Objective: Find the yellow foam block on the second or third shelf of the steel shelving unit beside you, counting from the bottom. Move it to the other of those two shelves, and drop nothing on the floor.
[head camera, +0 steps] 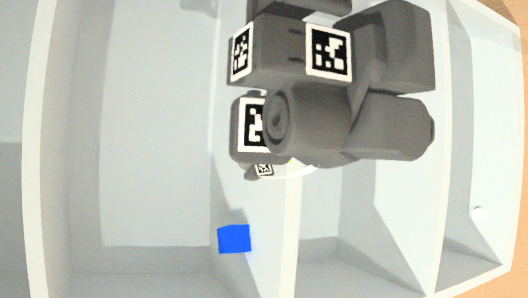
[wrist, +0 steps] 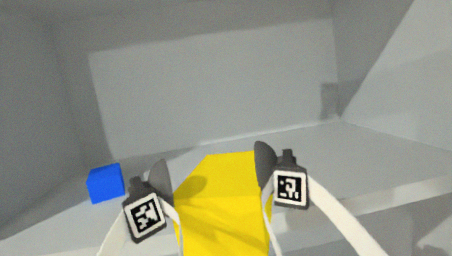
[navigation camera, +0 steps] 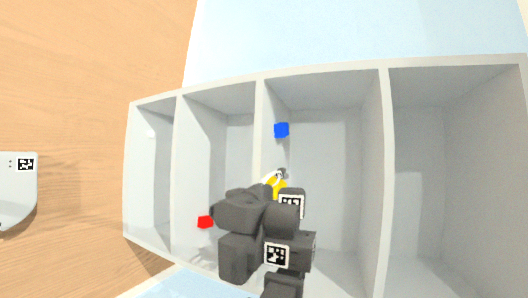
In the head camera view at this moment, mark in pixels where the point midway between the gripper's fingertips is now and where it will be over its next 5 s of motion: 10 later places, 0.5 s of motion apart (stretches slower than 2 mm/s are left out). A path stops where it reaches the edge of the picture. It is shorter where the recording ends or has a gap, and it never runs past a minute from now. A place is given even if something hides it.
My gripper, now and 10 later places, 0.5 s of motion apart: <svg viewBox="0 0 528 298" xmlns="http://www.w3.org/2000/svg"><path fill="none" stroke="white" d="M247 134L242 135L230 137L216 138L205 140L199 140L199 141L216 141L232 142L231 142L232 143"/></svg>
